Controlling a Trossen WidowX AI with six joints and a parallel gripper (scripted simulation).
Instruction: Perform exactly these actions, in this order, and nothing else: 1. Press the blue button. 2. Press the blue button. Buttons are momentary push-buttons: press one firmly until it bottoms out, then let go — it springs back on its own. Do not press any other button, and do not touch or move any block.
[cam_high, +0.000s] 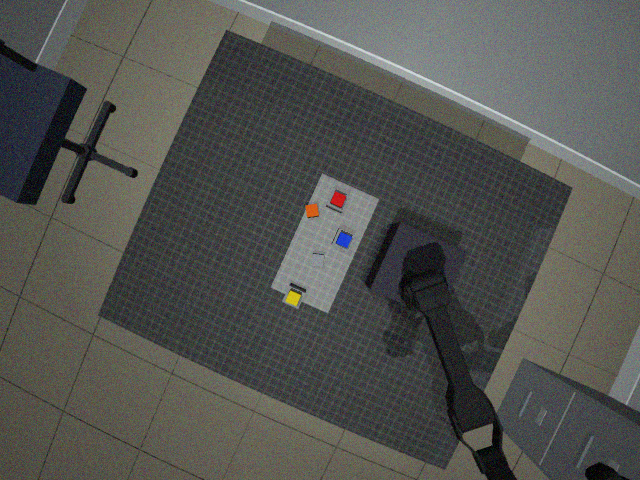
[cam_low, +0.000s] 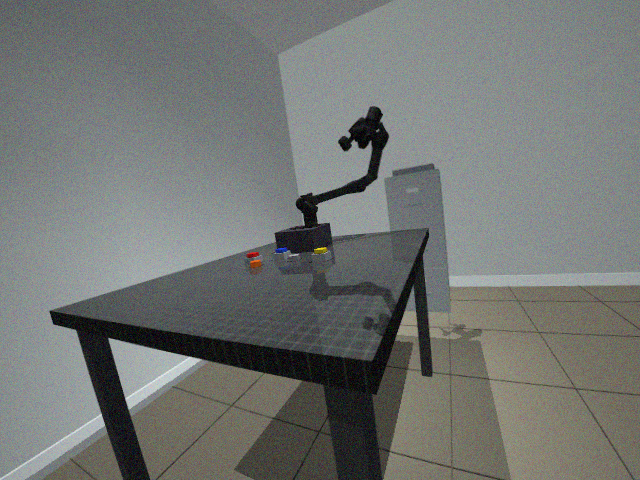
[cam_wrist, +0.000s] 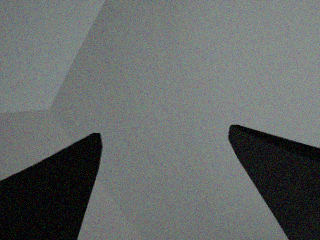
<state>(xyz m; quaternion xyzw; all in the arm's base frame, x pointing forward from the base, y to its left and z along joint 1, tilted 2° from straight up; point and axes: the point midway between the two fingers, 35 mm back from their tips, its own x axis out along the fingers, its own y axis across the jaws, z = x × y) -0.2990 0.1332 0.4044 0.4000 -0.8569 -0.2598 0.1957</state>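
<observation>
The blue button lies 500 mm ahead of my gripper tip, 160 mm to the right of it and 480 mm below it. From my gripper tip the other things lie so: yellow button: 570 mm ahead, 30 mm to the left, 480 mm below; then grey block: 550 mm ahead, 80 mm to the right, 500 mm below; then red button: 550 mm ahead, 250 mm to the right, 480 mm below.
</observation>
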